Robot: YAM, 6 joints.
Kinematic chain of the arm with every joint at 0, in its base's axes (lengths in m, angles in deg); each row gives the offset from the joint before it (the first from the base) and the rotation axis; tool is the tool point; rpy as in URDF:
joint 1: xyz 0 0 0.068 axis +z
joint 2: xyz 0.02 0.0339 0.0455 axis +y
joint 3: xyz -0.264 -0.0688 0 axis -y
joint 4: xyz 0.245 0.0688 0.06 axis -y
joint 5: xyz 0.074 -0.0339 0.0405 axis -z
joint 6: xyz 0.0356 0 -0.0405 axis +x
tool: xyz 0 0 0 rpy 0 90 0
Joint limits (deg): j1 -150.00..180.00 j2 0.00..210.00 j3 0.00..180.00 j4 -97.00..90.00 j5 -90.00..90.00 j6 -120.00..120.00
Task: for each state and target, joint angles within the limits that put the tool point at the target. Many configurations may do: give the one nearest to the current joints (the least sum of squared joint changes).
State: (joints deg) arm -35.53 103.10 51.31 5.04 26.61 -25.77
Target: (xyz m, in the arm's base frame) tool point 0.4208 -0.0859 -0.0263
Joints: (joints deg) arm -9.77 142.85 73.20 12.07 21.78 -25.77
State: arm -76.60 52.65 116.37 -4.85 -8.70 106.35
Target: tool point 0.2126 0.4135 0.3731
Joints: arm -116.02 0.00 128.81 -27.87 -15.75 106.35
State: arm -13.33 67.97 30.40 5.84 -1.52 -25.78
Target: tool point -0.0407 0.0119 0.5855
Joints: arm -14.34 33.76 82.13 20.67 -2.33 -25.78
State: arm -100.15 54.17 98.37 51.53 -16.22 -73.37
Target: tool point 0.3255 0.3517 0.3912
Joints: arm -131.41 9.64 117.64 61.80 -18.84 -73.37
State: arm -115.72 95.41 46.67 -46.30 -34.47 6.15
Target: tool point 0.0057 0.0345 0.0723
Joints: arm -90.44 138.04 0.00 -37.08 -8.78 6.15
